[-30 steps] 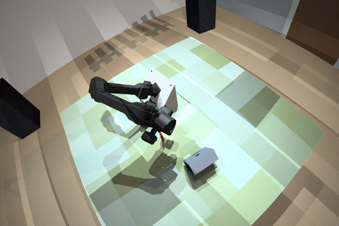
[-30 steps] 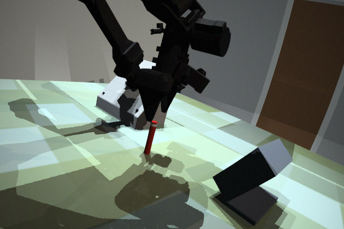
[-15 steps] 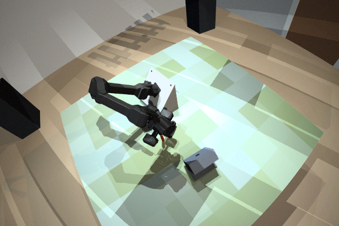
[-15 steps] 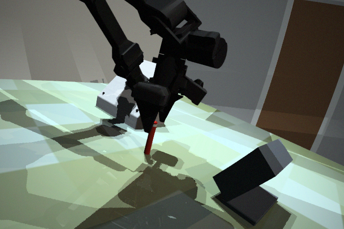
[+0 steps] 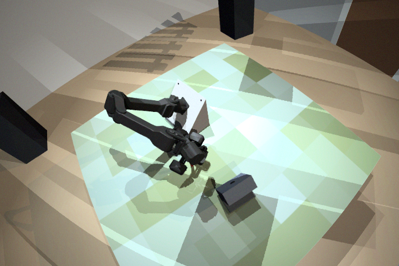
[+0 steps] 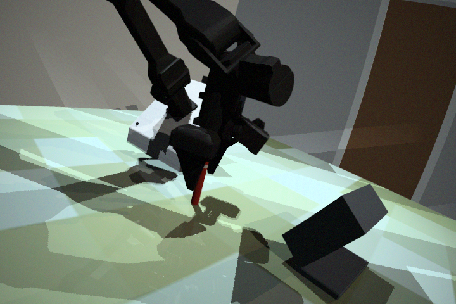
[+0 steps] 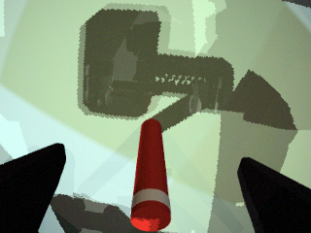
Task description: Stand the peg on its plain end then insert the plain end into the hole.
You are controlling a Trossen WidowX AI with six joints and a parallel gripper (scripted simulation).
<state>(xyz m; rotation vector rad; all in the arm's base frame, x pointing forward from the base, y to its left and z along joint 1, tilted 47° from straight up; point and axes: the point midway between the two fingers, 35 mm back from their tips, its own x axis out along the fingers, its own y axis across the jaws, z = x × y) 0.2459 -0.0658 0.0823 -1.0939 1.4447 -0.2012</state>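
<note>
Now: gripper tip 1 cm below the peg. The rest, counted from my gripper tip: sloped panel (22 cm ahead, 9 cm to the left, 2 cm above); then flat foot (24 cm ahead, 9 cm to the left, 4 cm below).
</note>
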